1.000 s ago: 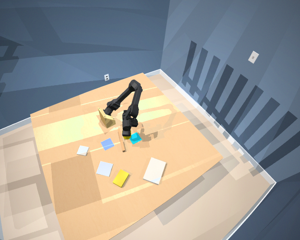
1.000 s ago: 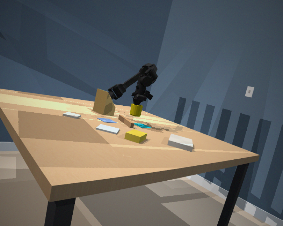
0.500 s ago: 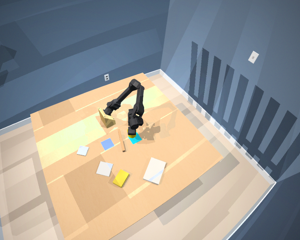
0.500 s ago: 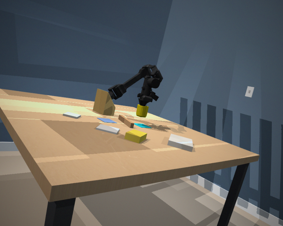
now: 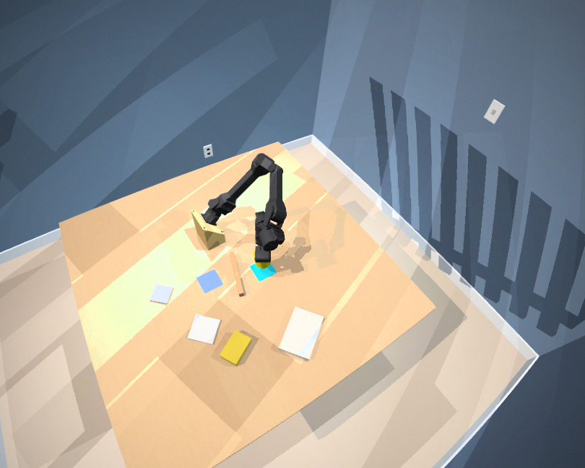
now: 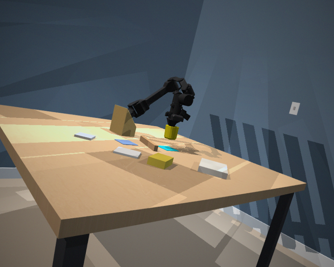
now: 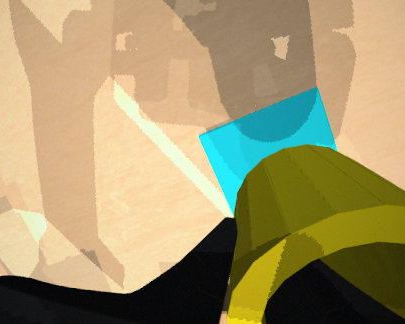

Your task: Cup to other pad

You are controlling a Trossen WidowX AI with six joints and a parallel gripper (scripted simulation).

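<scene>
Now: the cyan pad 3 cm ahead of my gripper tip, 1 cm to the right of it and 10 cm below it. Also, from my gripper tip: blue marble: 2 cm ahead, 3 cm to the right, 2 cm below; then yellow cup: 2 cm ahead, 2 cm to the right; then wooden bar: 12 cm to the right, 8 cm below.
</scene>
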